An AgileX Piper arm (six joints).
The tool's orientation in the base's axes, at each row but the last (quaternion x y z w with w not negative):
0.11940, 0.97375, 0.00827, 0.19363
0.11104, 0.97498, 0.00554, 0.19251
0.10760, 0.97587, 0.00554, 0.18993
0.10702, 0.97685, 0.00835, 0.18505
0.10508, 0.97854, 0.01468, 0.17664
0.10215, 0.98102, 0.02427, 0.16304
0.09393, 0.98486, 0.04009, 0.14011
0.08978, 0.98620, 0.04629, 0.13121
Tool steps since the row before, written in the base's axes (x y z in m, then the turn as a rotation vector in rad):
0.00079, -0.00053, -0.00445, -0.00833, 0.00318, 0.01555
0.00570, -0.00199, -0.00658, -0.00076, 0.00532, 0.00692
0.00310, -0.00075, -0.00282, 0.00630, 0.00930, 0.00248
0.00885, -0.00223, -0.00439, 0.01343, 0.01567, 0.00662
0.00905, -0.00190, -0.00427, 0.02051, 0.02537, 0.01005
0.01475, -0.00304, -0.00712, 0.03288, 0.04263, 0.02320
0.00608, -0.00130, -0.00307, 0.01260, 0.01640, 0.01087
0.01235, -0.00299, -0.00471, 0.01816, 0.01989, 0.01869
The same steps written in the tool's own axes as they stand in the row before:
0.00084, -0.00061, 0.00443, 0.00238, 0.00215, -0.01764
-0.00311, -0.00107, 0.00830, -0.00074, 0.00540, -0.00686
-0.00192, -0.00023, 0.00379, -0.00464, 0.01052, -0.00024
-0.00694, -0.00060, 0.00736, -0.01126, 0.01845, -0.00165
-0.00722, -0.00032, 0.00717, -0.01687, 0.02957, -0.00248
-0.01205, -0.00071, 0.01148, -0.02887, 0.04990, -0.01065
-0.00517, -0.00054, 0.00459, -0.01158, 0.01939, -0.00597
-0.01111, -0.00143, 0.00762, -0.01816, 0.02463, -0.01177

